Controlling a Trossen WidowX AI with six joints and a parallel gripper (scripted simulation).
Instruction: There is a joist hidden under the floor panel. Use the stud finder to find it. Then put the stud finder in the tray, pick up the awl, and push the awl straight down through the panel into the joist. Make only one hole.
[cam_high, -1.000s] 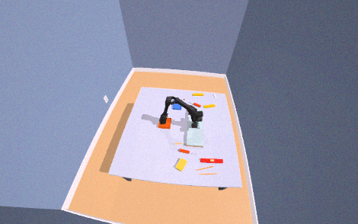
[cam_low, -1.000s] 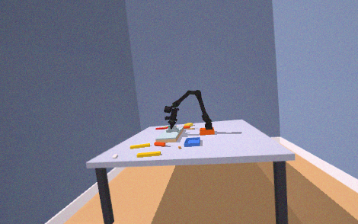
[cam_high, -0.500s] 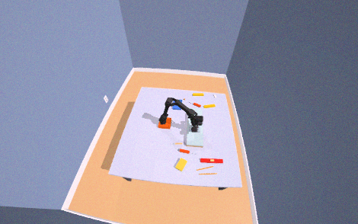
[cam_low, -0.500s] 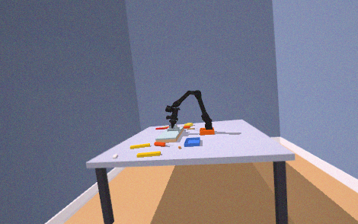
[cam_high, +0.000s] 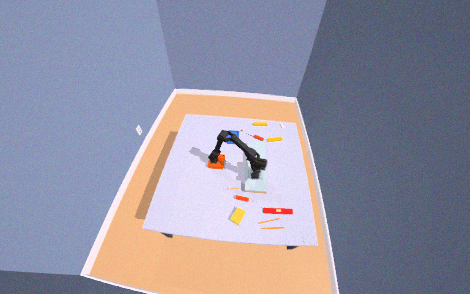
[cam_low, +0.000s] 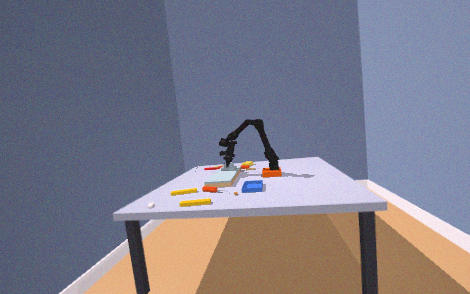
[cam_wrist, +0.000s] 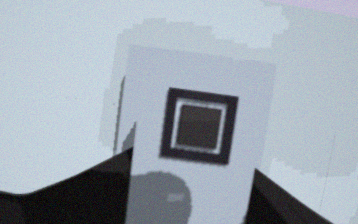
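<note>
Right now my gripper tip is 19 cm past the blue tray, 46 cm to the right of it and 5 cm above it. Also, from my gripper tip: awl: 22 cm behind, 11 cm to the right, 6 cm below; red level: 15 cm ahead, 31 cm to the right, 5 cm below; stud finder: 2 cm above.
</note>
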